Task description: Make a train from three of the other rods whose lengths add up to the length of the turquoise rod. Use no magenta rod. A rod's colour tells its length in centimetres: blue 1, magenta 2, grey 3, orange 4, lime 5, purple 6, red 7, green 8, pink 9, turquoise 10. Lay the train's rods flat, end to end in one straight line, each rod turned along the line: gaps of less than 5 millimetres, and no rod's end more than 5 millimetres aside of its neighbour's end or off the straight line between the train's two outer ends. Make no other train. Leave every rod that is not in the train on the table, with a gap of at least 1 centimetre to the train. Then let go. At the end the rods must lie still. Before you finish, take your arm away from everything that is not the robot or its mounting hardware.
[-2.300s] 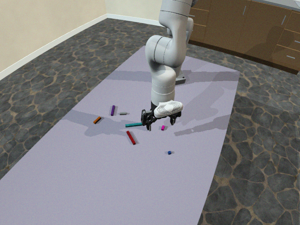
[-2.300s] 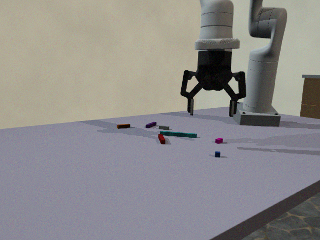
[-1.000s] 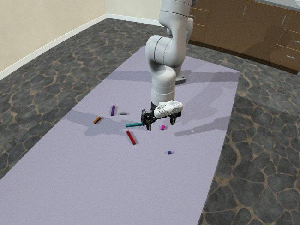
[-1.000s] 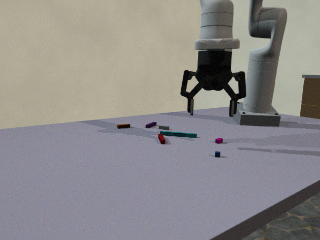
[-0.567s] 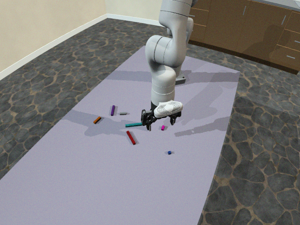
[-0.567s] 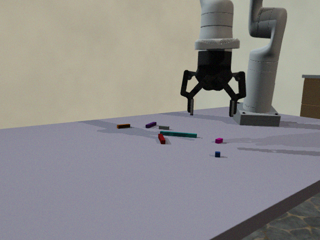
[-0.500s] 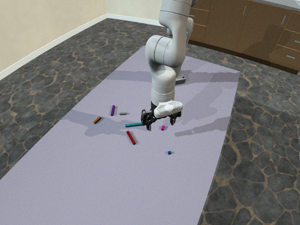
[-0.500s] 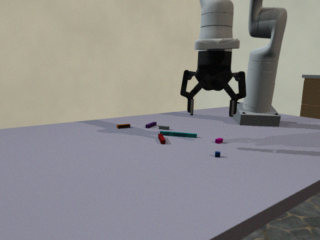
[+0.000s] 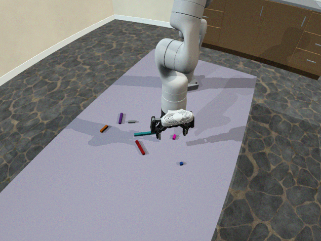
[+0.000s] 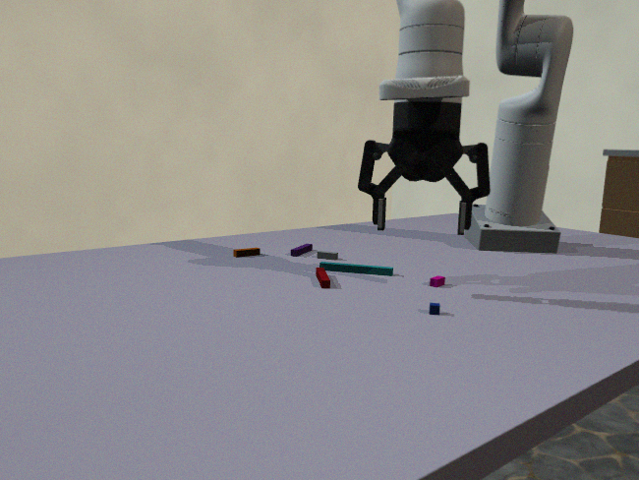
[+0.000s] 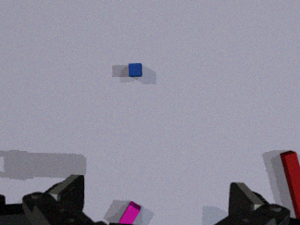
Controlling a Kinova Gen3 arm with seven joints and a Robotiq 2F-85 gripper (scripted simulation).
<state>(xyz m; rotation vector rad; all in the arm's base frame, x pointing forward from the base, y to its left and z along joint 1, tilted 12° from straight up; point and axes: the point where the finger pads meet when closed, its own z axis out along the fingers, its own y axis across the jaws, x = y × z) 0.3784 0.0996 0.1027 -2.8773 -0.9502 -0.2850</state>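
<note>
Now: hand 50 mm short of the blue rod, 70 mm to the right of it and 70 mm above it. From my hand the other things lie so: turquoise rod (10 mm behind, 120 mm to the right, 70 mm below); red rod (60 mm ahead, 110 mm to the right, 70 mm below); magenta rod (50 mm behind, 10 mm to the right, 70 mm below).
</note>
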